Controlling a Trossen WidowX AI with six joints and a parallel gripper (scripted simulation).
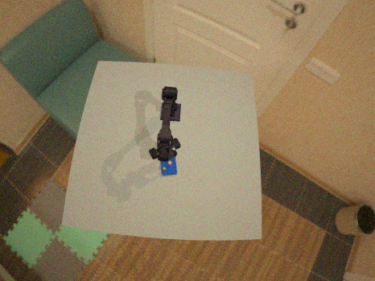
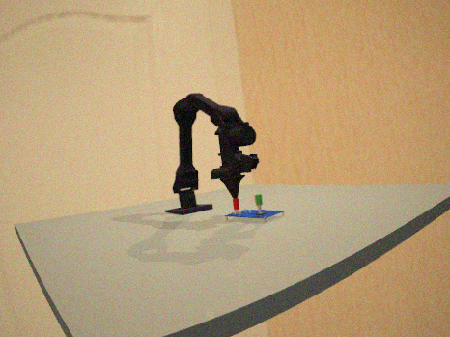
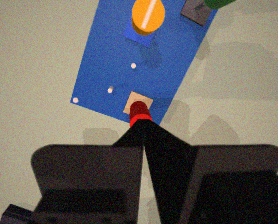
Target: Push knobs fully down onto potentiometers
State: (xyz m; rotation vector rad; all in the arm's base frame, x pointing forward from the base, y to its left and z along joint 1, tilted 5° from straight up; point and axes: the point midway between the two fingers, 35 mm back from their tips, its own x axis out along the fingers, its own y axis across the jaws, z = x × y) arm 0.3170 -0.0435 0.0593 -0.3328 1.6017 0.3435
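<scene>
The red knob is 2 cm below my gripper tip. From my gripper tip the other things lie so: orange knob: 6 cm ahead, 3 cm to the left.
</scene>
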